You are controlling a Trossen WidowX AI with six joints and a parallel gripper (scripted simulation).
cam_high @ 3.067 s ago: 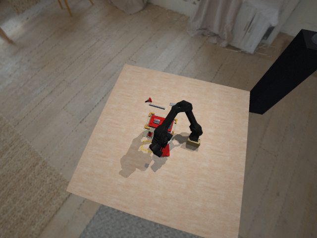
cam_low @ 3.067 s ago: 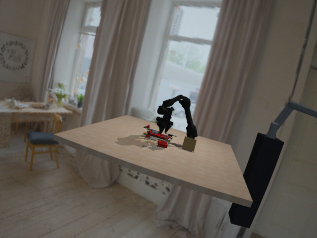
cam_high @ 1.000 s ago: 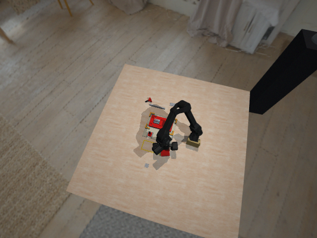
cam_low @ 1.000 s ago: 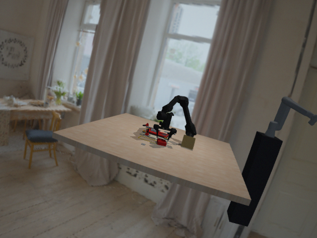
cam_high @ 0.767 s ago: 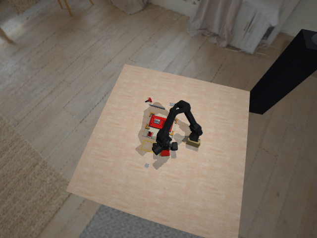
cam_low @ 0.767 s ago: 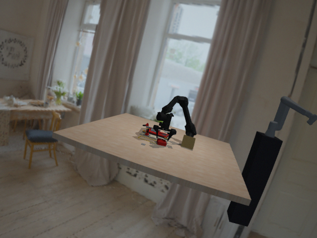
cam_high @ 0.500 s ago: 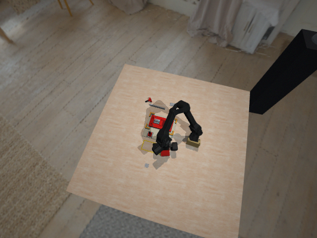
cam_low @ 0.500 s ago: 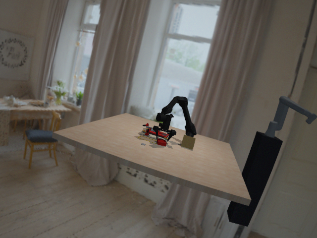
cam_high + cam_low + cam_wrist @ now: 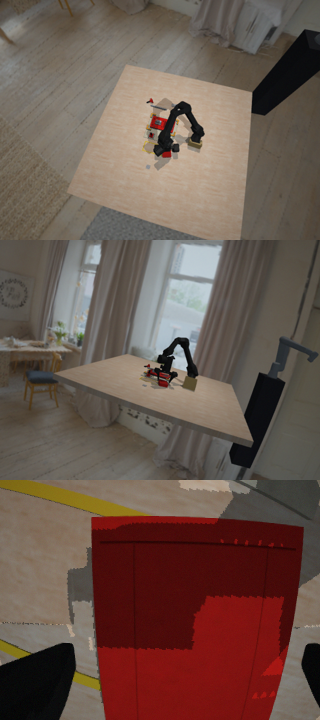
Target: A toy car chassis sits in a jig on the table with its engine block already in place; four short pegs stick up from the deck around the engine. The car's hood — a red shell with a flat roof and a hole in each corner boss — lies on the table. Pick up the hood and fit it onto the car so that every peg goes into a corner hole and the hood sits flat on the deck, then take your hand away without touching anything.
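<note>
Right now the red hood is 1 cm below my gripper tip. The rest, counted from my gripper tip: grey bar: 16 cm ahead, 38 cm to the right, 1 cm below.
</note>
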